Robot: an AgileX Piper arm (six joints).
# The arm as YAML. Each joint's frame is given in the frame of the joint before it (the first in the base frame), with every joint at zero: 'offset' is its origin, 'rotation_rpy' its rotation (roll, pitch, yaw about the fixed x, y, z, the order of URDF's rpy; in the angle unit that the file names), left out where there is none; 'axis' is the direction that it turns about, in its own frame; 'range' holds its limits. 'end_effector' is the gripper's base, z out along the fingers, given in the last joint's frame.
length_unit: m
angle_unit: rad
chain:
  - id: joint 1
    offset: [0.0, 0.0, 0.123]
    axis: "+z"
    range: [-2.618, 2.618]
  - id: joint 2
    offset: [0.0, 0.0, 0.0]
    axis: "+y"
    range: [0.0, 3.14]
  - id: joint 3
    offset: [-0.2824, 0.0, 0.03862]
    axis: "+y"
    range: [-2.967, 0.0]
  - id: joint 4
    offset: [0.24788, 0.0, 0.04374]
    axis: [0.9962, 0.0, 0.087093]
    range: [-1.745, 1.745]
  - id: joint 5
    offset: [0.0, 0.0, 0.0]
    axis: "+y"
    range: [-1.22, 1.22]
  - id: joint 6
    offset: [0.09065, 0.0, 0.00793]
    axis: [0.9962, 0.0, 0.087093]
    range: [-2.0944, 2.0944]
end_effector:
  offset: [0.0, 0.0, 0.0]
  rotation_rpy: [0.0, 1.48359, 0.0]
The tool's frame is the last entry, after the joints.
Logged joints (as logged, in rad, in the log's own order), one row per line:
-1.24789 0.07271 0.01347 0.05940 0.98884 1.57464
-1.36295 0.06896 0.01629 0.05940 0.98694 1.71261
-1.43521 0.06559 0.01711 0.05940 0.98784 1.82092
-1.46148 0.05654 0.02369 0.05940 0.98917 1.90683
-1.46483 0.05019 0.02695 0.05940 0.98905 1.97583
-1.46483 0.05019 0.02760 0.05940 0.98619 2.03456
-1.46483 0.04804 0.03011 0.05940 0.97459 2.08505
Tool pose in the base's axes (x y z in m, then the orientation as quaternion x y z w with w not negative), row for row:
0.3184 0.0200 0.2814 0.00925 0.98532 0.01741 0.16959
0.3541 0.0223 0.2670 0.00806 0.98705 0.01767 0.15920
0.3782 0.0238 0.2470 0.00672 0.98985 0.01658 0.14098
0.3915 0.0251 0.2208 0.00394 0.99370 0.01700 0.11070
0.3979 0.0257 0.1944 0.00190 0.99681 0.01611 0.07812
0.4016 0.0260 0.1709 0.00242 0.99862 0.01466 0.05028
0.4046 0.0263 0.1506 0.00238 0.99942 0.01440 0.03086
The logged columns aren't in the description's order. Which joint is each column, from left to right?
Columns, left to right: joint 3, joint 6, joint 4, joint 1, joint 5, joint 2.
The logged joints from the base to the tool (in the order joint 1, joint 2, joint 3, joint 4, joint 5, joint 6), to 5 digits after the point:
0.05940 1.57464 -1.24789 0.01347 0.98884 0.07271
0.05940 1.71261 -1.36295 0.01629 0.98694 0.06896
0.05940 1.82092 -1.43521 0.01711 0.98784 0.06559
0.05940 1.90683 -1.46148 0.02369 0.98917 0.05654
0.05940 1.97583 -1.46483 0.02695 0.98905 0.05019
0.05940 2.03456 -1.46483 0.02760 0.98619 0.05019
0.05940 2.08505 -1.46483 0.03011 0.97459 0.04804

